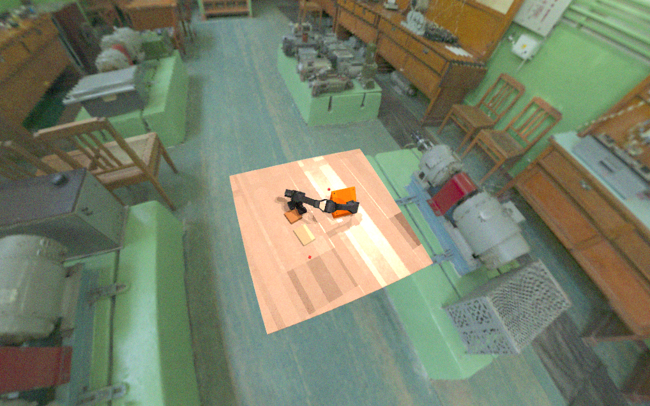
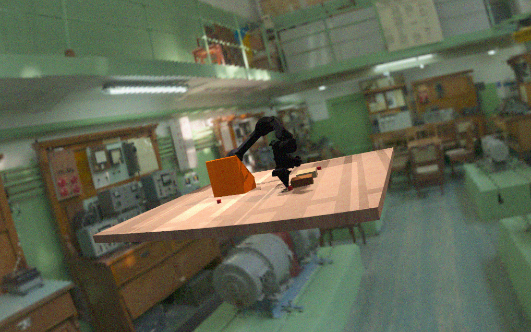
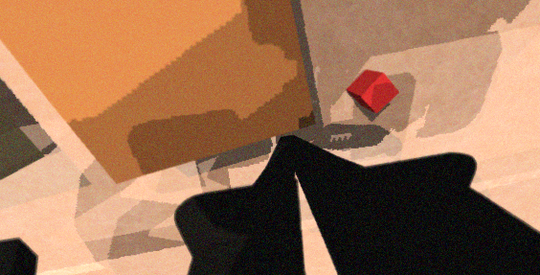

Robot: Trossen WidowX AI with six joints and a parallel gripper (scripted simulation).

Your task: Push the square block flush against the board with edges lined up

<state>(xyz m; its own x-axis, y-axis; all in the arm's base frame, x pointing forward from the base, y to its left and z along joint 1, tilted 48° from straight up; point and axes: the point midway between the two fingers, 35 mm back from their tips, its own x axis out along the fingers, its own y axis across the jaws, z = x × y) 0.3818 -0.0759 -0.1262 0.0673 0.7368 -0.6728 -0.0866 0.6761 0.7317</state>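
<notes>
Now: gripper tip 3 cm short of the tan board, 23 cm to the right of it and 1 cm below it. From my gripper tip the other things lie so: brown square block 6 cm ahead, 5 cm to the left, 1 cm above.
</notes>
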